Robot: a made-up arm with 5 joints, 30 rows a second.
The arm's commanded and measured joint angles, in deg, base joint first. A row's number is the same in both.
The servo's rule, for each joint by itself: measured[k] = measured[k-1] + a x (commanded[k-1-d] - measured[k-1]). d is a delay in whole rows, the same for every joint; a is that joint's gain. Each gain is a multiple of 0.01, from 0.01 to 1. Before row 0 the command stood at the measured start. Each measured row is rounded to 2 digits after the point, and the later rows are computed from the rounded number. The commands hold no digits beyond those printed.
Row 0, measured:
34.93 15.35 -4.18 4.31 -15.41
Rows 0 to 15, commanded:
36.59 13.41 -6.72 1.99 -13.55
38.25 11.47 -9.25 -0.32 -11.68
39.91 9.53 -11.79 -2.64 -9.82
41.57 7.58 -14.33 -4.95 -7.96
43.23 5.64 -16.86 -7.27 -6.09
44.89 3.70 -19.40 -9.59 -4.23
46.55 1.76 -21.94 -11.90 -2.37
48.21 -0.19 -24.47 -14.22 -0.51
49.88 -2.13 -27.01 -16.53 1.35
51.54 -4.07 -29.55 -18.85 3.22
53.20 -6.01 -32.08 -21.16 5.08
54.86 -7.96 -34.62 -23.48 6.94
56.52 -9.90 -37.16 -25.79 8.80
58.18 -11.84 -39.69 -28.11 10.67
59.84 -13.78 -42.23 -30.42 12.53
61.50 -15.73 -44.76 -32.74 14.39
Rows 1 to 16, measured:
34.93 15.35 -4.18 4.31 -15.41
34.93 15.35 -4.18 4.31 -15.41
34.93 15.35 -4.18 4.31 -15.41
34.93 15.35 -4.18 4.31 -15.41
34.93 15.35 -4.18 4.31 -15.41
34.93 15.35 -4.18 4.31 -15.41
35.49 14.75 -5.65 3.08 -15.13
36.43 13.73 -7.74 1.28 -14.61
37.61 12.43 -10.09 -0.80 -13.89
38.96 10.93 -12.55 -3.00 -13.00
40.41 9.29 -15.05 -5.26 -11.96
41.93 7.56 -17.57 -7.55 -10.80
43.50 5.76 -20.10 -9.86 -9.54
45.10 3.92 -22.63 -12.17 -8.19
46.73 2.04 -25.17 -14.48 -6.76
48.37 0.15 -27.71 -16.80 -5.26
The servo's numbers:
d 6
a 0.34 0.31 0.58 0.53 0.15

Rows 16 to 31, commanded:
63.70 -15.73 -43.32 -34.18 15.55
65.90 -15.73 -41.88 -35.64 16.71
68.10 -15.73 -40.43 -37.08 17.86
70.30 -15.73 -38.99 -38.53 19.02
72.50 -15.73 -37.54 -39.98 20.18
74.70 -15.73 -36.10 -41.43 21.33
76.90 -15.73 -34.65 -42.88 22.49
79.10 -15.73 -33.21 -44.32 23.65
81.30 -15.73 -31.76 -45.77 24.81
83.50 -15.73 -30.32 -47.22 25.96
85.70 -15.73 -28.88 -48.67 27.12
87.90 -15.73 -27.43 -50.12 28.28
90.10 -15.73 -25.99 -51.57 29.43
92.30 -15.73 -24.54 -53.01 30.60
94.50 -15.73 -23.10 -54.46 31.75
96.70 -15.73 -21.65 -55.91 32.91
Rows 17 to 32, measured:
50.01 -1.76 -30.24 -19.11 -3.71
51.66 -3.68 -32.78 -21.43 -2.11
53.31 -5.61 -35.32 -23.74 -0.47
54.97 -7.54 -37.85 -26.06 1.20
56.63 -9.47 -40.39 -28.37 2.90
58.29 -11.41 -42.92 -30.69 4.62
60.13 -12.75 -43.15 -32.54 6.26
62.09 -13.67 -42.41 -34.18 7.83
64.13 -14.31 -41.26 -35.72 9.33
66.23 -14.75 -39.94 -37.21 10.78
68.36 -15.05 -38.55 -38.68 12.19
70.52 -15.26 -37.13 -40.14 13.56
72.69 -15.41 -35.69 -41.59 14.90
74.87 -15.51 -34.25 -43.04 16.21
77.06 -15.58 -32.81 -44.49 17.50
79.25 -15.63 -31.37 -45.94 18.77

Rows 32 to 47, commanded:
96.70 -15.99 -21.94 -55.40 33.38
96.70 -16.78 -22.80 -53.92 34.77
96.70 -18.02 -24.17 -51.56 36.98
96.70 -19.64 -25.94 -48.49 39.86
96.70 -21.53 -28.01 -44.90 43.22
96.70 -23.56 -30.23 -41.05 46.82
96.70 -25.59 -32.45 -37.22 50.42
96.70 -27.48 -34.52 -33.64 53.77
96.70 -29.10 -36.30 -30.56 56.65
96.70 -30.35 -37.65 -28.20 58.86
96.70 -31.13 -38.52 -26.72 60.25
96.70 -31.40 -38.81 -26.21 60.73
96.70 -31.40 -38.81 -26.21 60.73
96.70 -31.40 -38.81 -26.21 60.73
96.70 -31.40 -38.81 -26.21 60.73
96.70 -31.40 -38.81 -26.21 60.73
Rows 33 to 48, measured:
81.44 -15.66 -29.93 -47.39 20.02
83.64 -15.68 -28.48 -48.84 21.26
85.84 -15.70 -27.04 -50.29 22.49
88.04 -15.71 -25.59 -51.73 23.71
90.24 -15.72 -24.15 -53.18 24.92
92.44 -15.72 -22.70 -54.63 26.12
93.89 -15.80 -22.26 -55.04 27.21
94.85 -16.10 -22.57 -54.45 28.34
95.48 -16.70 -23.50 -52.92 29.64
95.89 -17.61 -24.92 -50.57 31.17
96.17 -18.83 -26.71 -47.56 32.98
96.35 -20.30 -28.75 -44.11 35.06
96.47 -21.94 -30.90 -40.46 37.36
96.55 -23.66 -33.00 -36.85 39.82
96.60 -25.35 -34.91 -33.52 42.34
96.63 -26.90 -36.50 -30.70 44.82

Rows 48 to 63, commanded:
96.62 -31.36 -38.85 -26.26 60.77
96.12 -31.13 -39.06 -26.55 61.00
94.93 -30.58 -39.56 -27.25 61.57
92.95 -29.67 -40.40 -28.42 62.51
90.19 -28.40 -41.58 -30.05 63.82
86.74 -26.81 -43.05 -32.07 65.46
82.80 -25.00 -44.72 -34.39 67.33
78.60 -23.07 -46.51 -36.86 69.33
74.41 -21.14 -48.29 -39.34 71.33
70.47 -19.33 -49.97 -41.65 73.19
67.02 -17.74 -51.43 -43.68 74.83
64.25 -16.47 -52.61 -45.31 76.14
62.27 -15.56 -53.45 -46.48 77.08
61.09 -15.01 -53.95 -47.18 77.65
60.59 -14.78 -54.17 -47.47 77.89
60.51 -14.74 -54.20 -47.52 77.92
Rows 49 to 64, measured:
96.65 -28.21 -37.67 -28.59 47.13
96.67 -29.20 -38.33 -27.33 49.17
96.68 -29.88 -38.61 -26.74 50.90
96.69 -30.35 -38.73 -26.46 52.37
96.69 -30.68 -38.78 -26.33 53.62
96.69 -30.90 -38.80 -26.27 54.69
96.67 -31.04 -38.83 -26.26 55.60
96.48 -31.07 -38.96 -26.41 56.41
95.95 -30.92 -39.31 -26.86 57.18
94.93 -30.53 -39.94 -27.69 57.98
93.32 -29.87 -40.89 -28.94 58.86
91.08 -28.92 -42.14 -30.60 59.85
88.26 -27.70 -43.64 -32.61 60.97
84.98 -26.26 -45.30 -34.86 62.22
81.39 -24.67 -47.03 -37.23 63.59
77.68 -23.01 -48.74 -39.57 65.03

